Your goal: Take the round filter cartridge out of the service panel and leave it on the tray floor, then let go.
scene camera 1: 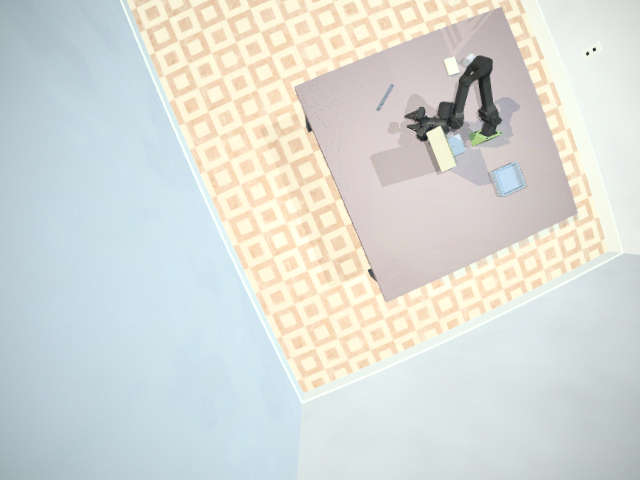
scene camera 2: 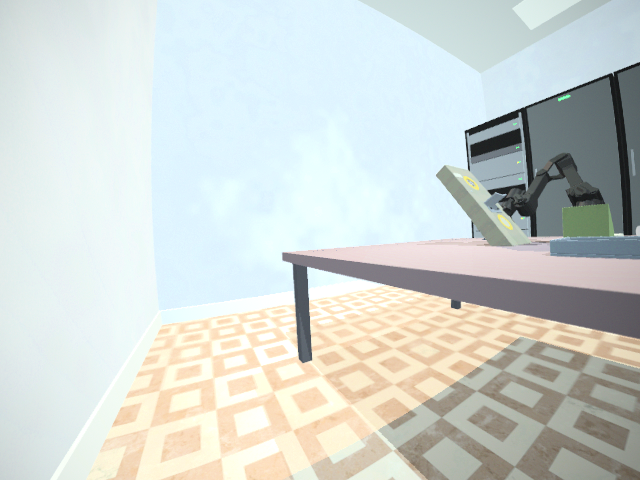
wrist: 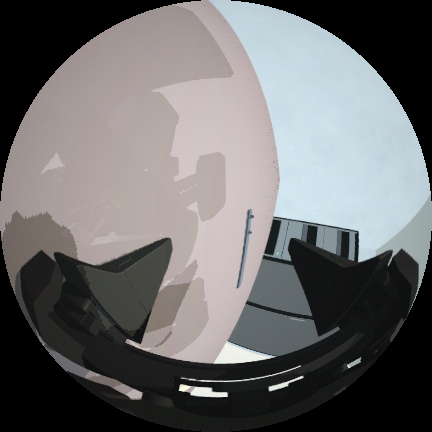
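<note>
The service panel (scene camera 1: 442,149) (scene camera 2: 478,209) is a cream slab that leans at a slant on the table, with two yellow rings on its face in scene camera 2. A pale blue piece (scene camera 1: 456,145) (scene camera 2: 495,200) sits at its face. I cannot tell whether the round filter cartridge is inside one of the rings. The blue tray (scene camera 1: 495,184) (scene camera 2: 594,248) stands apart from the panel, on the far side of the arm's base. My gripper (scene camera 1: 409,120) (wrist: 232,244) is open and empty above the table, beside the panel's upper end. In scene camera 2 its fingertips are hidden. The wrist view shows neither panel nor tray.
A blue-grey bar (scene camera 1: 385,97) (wrist: 244,250) lies on the table beyond the fingers. A cream block (scene camera 1: 451,66) and a pale block (scene camera 1: 468,59) lie near the arm's elbow. The arm's base stands on a green block (scene camera 1: 485,136) (scene camera 2: 587,221). Dark cabinets (scene camera 2: 573,129) stand behind.
</note>
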